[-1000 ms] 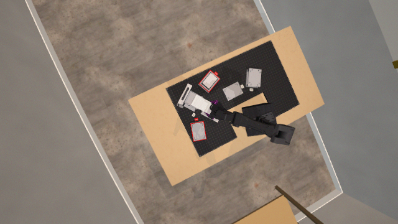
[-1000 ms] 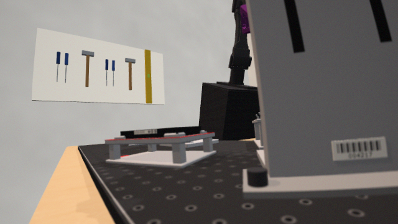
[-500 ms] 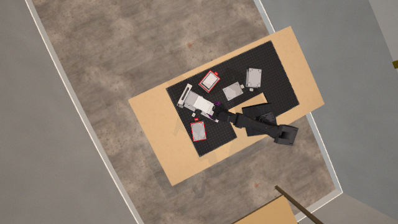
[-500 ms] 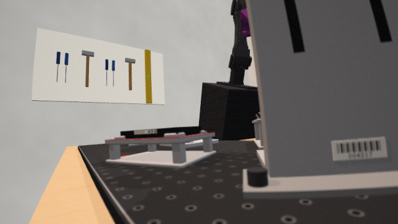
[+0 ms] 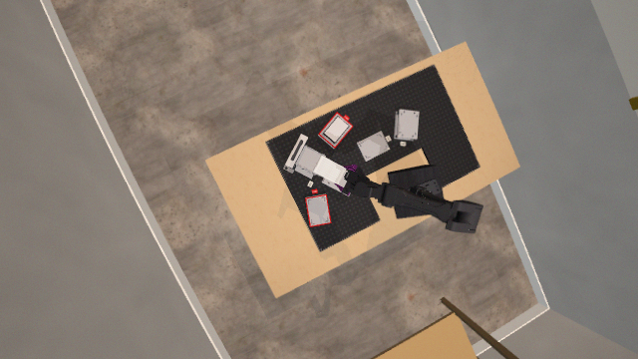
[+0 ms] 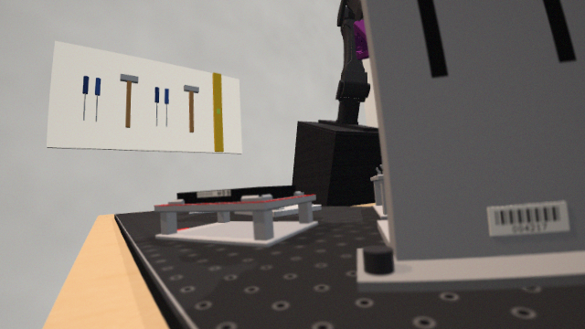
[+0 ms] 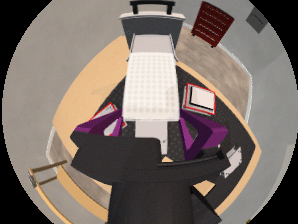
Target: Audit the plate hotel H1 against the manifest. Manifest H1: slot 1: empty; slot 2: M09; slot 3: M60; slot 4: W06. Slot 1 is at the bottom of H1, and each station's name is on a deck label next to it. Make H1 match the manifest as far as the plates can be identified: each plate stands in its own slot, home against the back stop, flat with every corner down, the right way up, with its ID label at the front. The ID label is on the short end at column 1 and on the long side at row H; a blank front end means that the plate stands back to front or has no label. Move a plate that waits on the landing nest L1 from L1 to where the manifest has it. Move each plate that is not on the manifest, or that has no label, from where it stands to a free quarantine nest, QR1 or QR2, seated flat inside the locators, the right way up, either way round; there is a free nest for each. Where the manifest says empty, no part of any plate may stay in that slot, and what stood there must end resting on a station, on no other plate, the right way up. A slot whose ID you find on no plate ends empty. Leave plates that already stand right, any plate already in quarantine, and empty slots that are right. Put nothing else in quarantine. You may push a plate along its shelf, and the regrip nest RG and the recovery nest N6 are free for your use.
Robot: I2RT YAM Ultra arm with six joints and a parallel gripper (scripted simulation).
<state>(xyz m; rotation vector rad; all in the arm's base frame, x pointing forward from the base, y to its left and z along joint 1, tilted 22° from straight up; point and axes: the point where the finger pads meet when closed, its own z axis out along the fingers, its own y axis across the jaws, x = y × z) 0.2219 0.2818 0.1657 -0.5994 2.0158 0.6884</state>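
Now: the white well plate 40 mm ahead of my hand and 30 mm to the left of it. Round my hand: plate hotel H1: 170 mm ahead, 140 mm to the left, 110 mm below; then red-rimmed nest: 140 mm behind, 150 mm to the left, 230 mm below; then black-sided plate: 230 mm ahead, 120 mm to the right, 210 mm below.
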